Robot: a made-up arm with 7 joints. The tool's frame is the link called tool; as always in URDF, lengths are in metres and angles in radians.
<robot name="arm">
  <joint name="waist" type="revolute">
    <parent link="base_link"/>
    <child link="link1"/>
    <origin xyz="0 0 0.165" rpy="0 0 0"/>
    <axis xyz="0 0 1"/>
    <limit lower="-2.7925" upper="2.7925"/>
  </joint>
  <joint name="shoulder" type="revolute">
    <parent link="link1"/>
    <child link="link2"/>
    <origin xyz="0 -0.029 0.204" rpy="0 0 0"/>
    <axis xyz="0 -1 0"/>
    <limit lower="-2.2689" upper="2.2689"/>
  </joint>
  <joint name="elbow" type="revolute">
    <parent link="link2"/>
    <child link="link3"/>
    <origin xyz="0 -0.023 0.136" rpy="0 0 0"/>
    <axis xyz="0 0 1"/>
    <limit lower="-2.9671" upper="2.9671"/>
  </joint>
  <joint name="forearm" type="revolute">
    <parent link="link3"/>
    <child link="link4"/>
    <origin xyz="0.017 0.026 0.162" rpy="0 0 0"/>
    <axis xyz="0 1 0"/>
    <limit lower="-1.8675" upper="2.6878"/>
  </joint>
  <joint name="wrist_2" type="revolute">
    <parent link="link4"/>
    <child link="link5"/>
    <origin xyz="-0.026 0.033 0.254" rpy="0 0 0"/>
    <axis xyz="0 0 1"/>
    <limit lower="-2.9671" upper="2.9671"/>
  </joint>
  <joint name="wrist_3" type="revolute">
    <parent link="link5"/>
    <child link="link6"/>
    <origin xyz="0 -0.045 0.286" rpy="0 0 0"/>
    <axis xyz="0 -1 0"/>
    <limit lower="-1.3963" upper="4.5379"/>
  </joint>
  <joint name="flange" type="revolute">
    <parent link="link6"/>
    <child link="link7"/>
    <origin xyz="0.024 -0.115 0.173" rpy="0 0 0"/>
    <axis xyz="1 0 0"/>
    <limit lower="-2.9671" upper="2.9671"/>
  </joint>
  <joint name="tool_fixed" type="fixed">
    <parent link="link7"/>
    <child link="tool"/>
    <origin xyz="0 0 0" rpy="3.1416 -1.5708 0"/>
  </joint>
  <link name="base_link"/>
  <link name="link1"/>
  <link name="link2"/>
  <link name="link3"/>
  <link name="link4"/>
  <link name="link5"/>
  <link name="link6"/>
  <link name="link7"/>
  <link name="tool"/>
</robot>
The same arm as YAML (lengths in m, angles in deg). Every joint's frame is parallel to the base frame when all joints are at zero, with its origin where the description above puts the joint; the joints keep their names.
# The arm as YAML. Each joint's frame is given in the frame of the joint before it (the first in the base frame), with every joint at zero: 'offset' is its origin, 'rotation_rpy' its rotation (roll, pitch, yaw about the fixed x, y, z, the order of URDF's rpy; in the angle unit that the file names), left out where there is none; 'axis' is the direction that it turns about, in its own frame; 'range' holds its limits. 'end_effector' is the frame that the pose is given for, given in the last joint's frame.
length_unit: m
angle_unit: deg
chain:
  - id: waist
    offset: [0.0, 0.0, 0.165]
    axis: "+z"
    range: [-160.0, 160.0]
  - id: shoulder
    offset: [0.0, -0.029, 0.204]
    axis: "-y"
    range: [-130.0, 130.0]
  - id: elbow
    offset: [0.0, -0.023, 0.136]
    axis: "+z"
    range: [-170.0, 170.0]
  - id: forearm
    offset: [0.017, 0.026, 0.162]
    axis: "+y"
    range: [-107.0, 154.0]
  - id: wrist_2
    offset: [-0.026, 0.033, 0.254]
    axis: "+z"
    range: [-170.0, 170.0]
  - id: wrist_3
    offset: [0.0, -0.045, 0.286]
    axis: "-y"
    range: [-80.0, 260.0]
  - id: flange
    offset: [0.024, -0.115, 0.173]
    axis: "+x"
    range: [-170.0, 170.0]
end_effector:
  offset: [0.0, 0.0, 0.0]
  rotation_rpy: [-180.0, -90.0, 0.0]

